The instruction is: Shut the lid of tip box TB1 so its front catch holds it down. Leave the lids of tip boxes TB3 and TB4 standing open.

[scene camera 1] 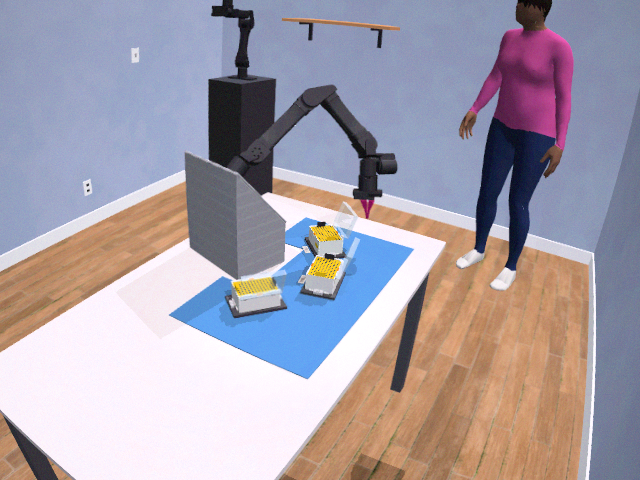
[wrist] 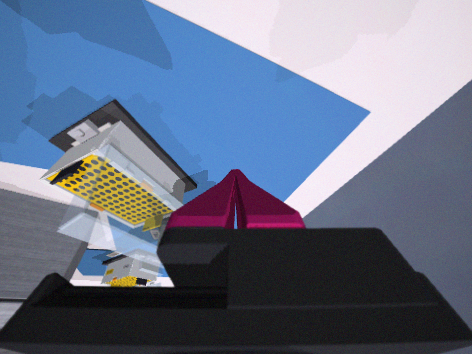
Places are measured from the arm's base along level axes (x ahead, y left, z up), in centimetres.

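Where they show: gripper, fingertip midpoint: (scene camera 1: 367, 218) (wrist: 235, 176); arm's base, origin of the base link: (scene camera 1: 228, 180).
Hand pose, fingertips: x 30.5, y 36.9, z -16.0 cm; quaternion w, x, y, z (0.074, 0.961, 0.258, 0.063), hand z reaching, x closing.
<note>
Each offset is from my fingertips to the top centre of the thing. "*": to the spot under its first point. Level surfaces: height alone.
Three tip boxes with yellow racks stand on the blue mat @(dz -9.9 cm) (scene camera 1: 310, 346) (wrist: 250, 110). The front-left box (scene camera 1: 257, 301) (wrist: 145, 155) has a clear lid @(* dx +6.1, dy -53.1, dz +2.5 cm) (scene camera 1: 280, 279) standing up. The middle box @(dx +3.8, dy -31.5, dz -3.3 cm) (scene camera 1: 321, 284) has its clear lid (scene camera 1: 353, 253) raised, and the back box (scene camera 1: 333, 246) (wrist: 122, 269) has its clear lid (scene camera 1: 345, 219) standing open. I cannot read which is TB1, TB3 or TB4. My gripper (scene camera 1: 367, 215) (wrist: 235, 176) is shut and empty, in the air to the right of the back box in the scene view. It hides part of the boxes in the wrist view.
A tall grey block (scene camera 1: 235, 222) (wrist: 30, 235) with a sloping edge stands on the white table @(dz -10.2 cm) (scene camera 1: 155, 392) (wrist: 330, 35), left of the boxes. A second arm (scene camera 1: 242, 43) stands on a black pedestal (scene camera 1: 240, 118) behind. A person (scene camera 1: 535, 82) stands beyond the table's far right.
</note>
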